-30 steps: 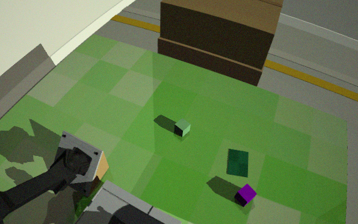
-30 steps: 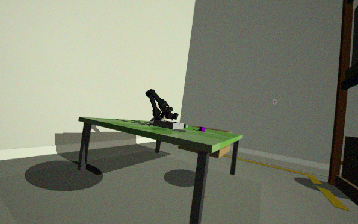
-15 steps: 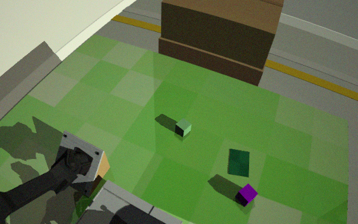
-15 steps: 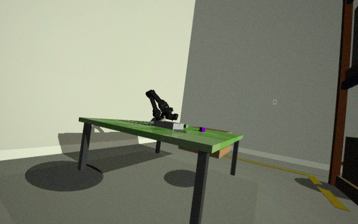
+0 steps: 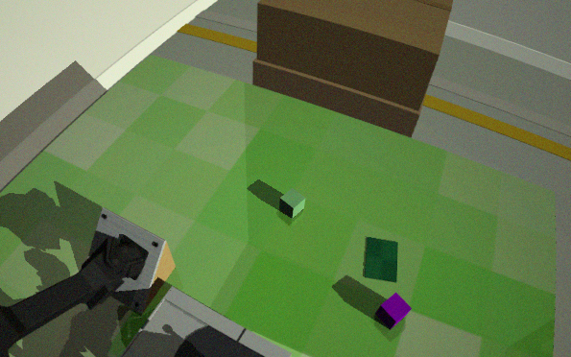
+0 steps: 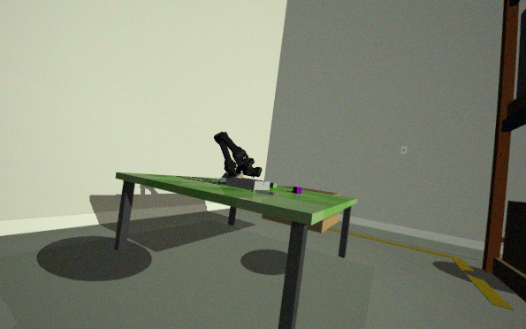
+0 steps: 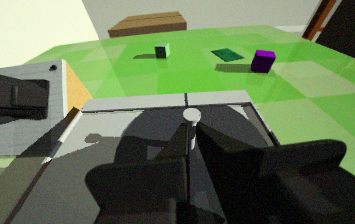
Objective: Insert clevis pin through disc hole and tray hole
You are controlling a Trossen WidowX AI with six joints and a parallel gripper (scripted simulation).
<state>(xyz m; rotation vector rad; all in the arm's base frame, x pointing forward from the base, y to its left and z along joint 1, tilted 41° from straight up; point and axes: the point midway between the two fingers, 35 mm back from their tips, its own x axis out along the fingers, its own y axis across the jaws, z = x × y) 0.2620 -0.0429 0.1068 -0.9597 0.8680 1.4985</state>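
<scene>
Now: the dark grey disc 3 cm below my gripper tip. From my gripper tip the other things lie so: steel tray: 4 cm below, 3 cm behind, 1 cm to the right; then steel clevis pin: 1 cm below; then purple cube: 26 cm to the left, 21 cm ahead, 6 cm below.
</scene>
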